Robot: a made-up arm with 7 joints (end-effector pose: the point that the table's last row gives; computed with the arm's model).
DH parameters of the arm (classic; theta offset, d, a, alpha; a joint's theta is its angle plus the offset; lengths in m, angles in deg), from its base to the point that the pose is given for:
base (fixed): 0 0.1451 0 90
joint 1: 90 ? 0.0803 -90
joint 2: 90 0.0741 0.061 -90
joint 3: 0 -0.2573 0.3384 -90
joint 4: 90 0.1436 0.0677 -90
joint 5: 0 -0.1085 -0.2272 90
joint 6: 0 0.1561 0.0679 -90
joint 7: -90 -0.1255 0.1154 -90
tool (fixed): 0 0.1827 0 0
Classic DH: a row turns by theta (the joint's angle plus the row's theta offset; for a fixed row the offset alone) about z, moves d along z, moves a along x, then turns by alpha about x.
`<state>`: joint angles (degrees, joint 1 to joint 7).
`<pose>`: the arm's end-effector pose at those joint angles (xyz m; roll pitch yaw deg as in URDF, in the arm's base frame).
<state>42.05 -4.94 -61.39 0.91 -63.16 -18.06 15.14</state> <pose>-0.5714 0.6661 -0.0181 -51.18 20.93 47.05</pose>
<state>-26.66 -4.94 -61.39 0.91 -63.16 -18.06 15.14</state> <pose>-0.3595 0.6661 0.6183 29.47 46.27 98.47</pose>
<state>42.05 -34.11 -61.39 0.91 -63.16 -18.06 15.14</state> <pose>-0.7419 0.5056 0.1709 -39.61 2.56 69.22</pose>
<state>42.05 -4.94 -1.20 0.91 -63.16 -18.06 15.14</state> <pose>-0.0714 0.8019 0.4487 -13.40 6.17 9.88</pose>
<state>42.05 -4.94 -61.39 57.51 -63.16 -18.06 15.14</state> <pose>-0.7597 0.6212 0.2386 5.14 22.08 92.20</pose>
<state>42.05 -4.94 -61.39 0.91 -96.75 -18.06 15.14</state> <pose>-0.5971 0.5581 -0.0798 -63.32 47.17 21.35</pose>
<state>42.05 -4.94 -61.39 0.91 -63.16 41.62 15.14</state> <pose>-0.3710 0.5760 0.1865 2.37 14.73 32.77</pose>
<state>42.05 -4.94 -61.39 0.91 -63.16 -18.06 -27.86</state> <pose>-0.4585 0.6413 -0.1264 -75.77 41.34 2.00</pose>
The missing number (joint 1, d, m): -0.0967
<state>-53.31 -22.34 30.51 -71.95 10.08 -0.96 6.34</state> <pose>0.5438 0.3815 -0.1182 -72.28 51.52 -25.55</pose>
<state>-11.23 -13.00 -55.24 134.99 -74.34 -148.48 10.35</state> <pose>-0.4738 0.0425 0.9052 -53.85 -67.01 135.49</pose>
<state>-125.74 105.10 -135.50 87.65 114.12 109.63 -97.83</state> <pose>-0.0872 0.4477 0.3336 -123.88 2.96 82.70</pose>
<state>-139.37 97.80 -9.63 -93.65 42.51 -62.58 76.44</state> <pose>-0.2934 -0.0457 0.1905 -96.79 -20.05 -91.85</pose>
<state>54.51 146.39 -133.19 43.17 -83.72 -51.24 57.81</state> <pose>-0.1932 0.6980 -0.3673 155.06 54.63 163.68</pose>
